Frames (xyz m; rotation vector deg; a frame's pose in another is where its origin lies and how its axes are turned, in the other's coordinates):
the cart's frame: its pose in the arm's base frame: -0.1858 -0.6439 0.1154 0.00 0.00 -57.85
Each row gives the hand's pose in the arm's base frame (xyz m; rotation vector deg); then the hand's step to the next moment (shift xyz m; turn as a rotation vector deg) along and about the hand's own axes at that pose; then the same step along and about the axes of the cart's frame.
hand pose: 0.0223 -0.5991 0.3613 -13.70 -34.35 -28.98
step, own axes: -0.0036 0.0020 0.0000 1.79 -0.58 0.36
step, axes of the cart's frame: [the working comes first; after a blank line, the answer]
step, axes of the arm's base frame: -0.0015 0.0031 -0.0023 0.80 -1.05 1.39

-0.0034 0.0004 -0.0023 1.31 0.11 1.39
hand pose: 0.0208 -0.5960 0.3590 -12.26 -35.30 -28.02
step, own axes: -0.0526 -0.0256 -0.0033 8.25 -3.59 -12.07
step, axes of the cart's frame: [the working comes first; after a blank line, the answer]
step, axes of the arm's base frame: -0.0483 -0.0036 -0.0329 10.09 -10.22 -4.52

-0.0227 -0.0428 -0.0329 14.02 3.10 -4.52
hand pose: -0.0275 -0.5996 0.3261 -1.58 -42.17 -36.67
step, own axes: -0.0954 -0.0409 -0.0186 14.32 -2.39 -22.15
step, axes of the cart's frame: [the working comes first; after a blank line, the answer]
step, axes of the arm's base frame: -0.0646 0.0133 -0.0822 20.37 -14.92 -8.01

-0.0457 -0.0477 -0.0822 23.47 9.31 -8.01
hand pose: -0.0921 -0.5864 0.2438 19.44 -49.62 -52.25
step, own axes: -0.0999 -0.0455 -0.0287 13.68 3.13 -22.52
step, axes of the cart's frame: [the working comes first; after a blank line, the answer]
step, axes of the arm's base frame: -0.0341 0.0507 -0.0956 23.48 -11.18 -5.29

-0.0611 -0.0019 -0.0956 21.96 13.93 -5.29
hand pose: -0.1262 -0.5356 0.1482 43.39 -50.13 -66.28
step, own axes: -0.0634 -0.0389 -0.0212 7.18 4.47 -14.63
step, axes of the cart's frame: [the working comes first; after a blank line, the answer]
step, axes of the arm's base frame: -0.0088 0.0534 -0.0553 16.05 -5.02 -1.64

-0.0499 0.0210 -0.0553 12.80 10.92 -1.64
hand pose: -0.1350 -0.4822 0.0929 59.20 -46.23 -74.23
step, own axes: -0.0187 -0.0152 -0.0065 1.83 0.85 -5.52
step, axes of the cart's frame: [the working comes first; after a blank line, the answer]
step, axes of the arm's base frame: -0.0020 0.0198 -0.0150 5.64 -1.01 -1.33

-0.0179 0.0089 -0.0150 3.85 4.24 -1.33
